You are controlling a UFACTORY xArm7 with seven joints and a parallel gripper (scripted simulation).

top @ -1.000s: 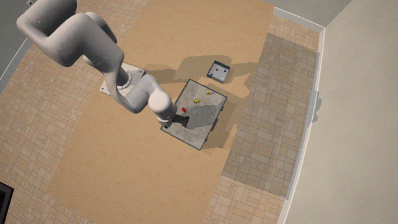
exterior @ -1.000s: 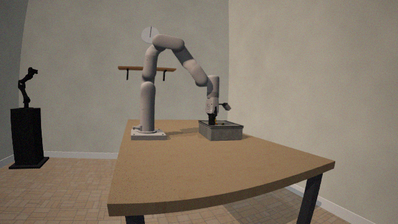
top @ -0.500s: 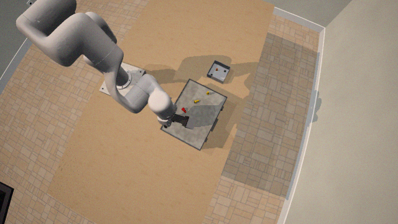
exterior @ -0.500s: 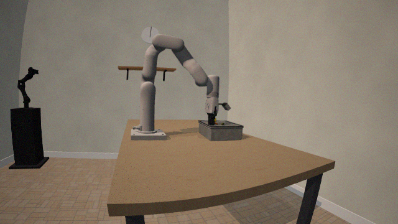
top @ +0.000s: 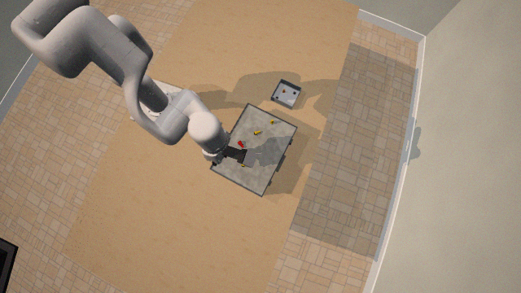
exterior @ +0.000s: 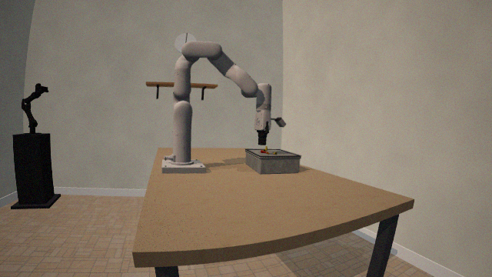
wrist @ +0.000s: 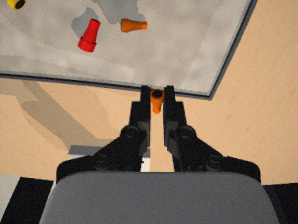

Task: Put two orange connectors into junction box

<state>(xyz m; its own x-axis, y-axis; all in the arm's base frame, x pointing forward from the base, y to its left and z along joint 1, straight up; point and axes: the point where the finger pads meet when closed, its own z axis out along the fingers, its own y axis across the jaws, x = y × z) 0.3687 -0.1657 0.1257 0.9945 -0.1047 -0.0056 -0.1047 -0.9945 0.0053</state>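
Right now my hand is 170 mm short of the junction box floor, 340 mm to the right of it and 150 mm above it. Round my hand: tool case: 100 mm ahead, 60 mm to the left, 90 mm below; then red connector: 40 mm ahead, 60 mm to the left, 60 mm below.
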